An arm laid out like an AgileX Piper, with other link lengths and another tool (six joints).
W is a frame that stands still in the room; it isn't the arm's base.
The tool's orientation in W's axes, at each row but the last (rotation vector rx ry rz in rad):
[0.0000, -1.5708, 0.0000]
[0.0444, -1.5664, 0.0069]
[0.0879, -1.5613, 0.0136]
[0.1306, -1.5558, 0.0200]
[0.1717, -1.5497, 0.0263]
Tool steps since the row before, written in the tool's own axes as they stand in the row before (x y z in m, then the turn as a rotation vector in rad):
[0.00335, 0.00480, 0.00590, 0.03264, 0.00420, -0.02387]
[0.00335, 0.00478, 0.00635, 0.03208, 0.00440, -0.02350]
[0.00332, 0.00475, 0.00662, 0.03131, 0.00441, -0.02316]
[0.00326, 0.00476, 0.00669, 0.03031, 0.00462, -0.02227]
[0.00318, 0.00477, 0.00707, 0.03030, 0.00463, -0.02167]
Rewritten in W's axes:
[-0.00590, 0.00480, 0.00335, 0.02387, 0.00420, 0.03264]
[-0.00649, 0.00449, 0.00349, 0.02349, 0.00440, 0.03209]
[-0.00688, 0.00415, 0.00359, 0.02314, 0.00442, 0.03132]
[-0.00706, 0.00385, 0.00365, 0.02222, 0.00462, 0.03035]
[-0.00753, 0.00353, 0.00369, 0.02162, 0.00455, 0.03035]

